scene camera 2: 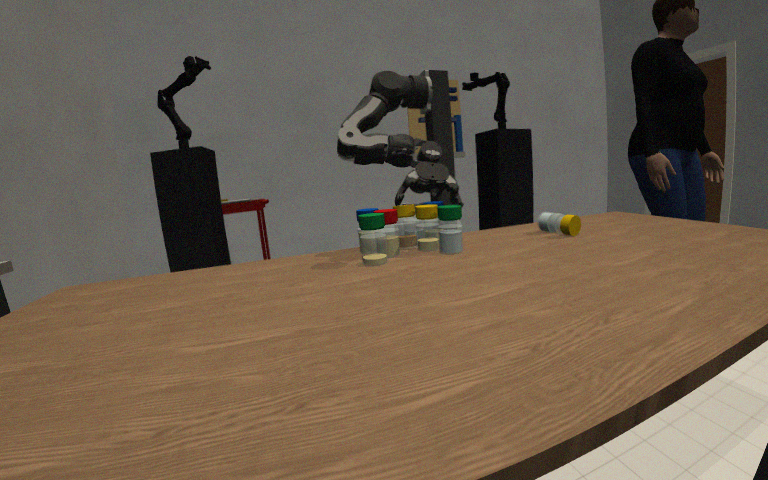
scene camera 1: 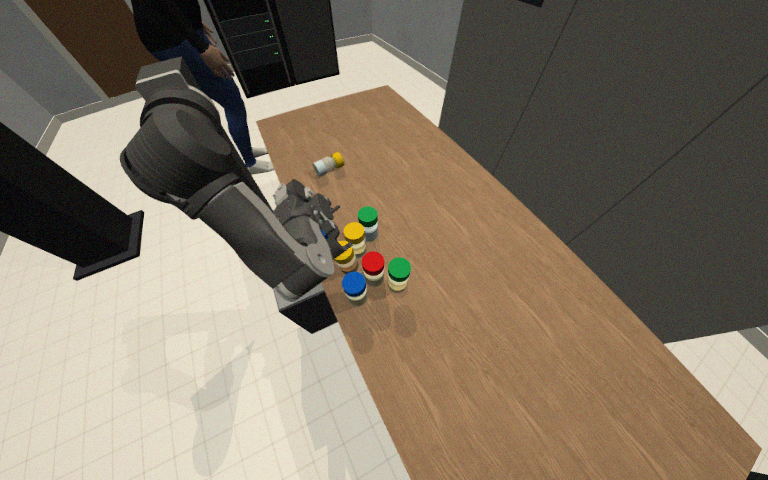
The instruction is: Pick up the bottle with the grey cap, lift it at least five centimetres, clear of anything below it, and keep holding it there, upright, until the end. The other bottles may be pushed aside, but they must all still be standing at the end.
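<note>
The grey-capped bottle does not show in either view; the gripper and other bottles may hide it. My gripper (scene camera 1: 339,228) (scene camera 2: 429,200) is open, fingers down, at the far side of the bottle group, by a partly hidden blue cap (scene camera 1: 323,233) (scene camera 2: 433,202). One finger is close to a yellow-capped bottle (scene camera 1: 344,262) (scene camera 2: 406,226). Another yellow-capped bottle (scene camera 1: 354,233) (scene camera 2: 427,213), a green-capped one (scene camera 1: 368,216) (scene camera 2: 450,226), a red-capped one (scene camera 1: 373,263) (scene camera 2: 387,216), a second green-capped one (scene camera 1: 399,270) (scene camera 2: 372,222) and a blue-capped one (scene camera 1: 354,284) (scene camera 2: 367,211) stand upright.
A yellow-capped bottle (scene camera 1: 328,163) (scene camera 2: 559,223) lies on its side on the wooden table (scene camera 1: 481,294) (scene camera 2: 396,350), apart from the group. The group stands near the table edge on the robot's side. A person (scene camera 1: 218,84) (scene camera 2: 668,101) stands beyond the table.
</note>
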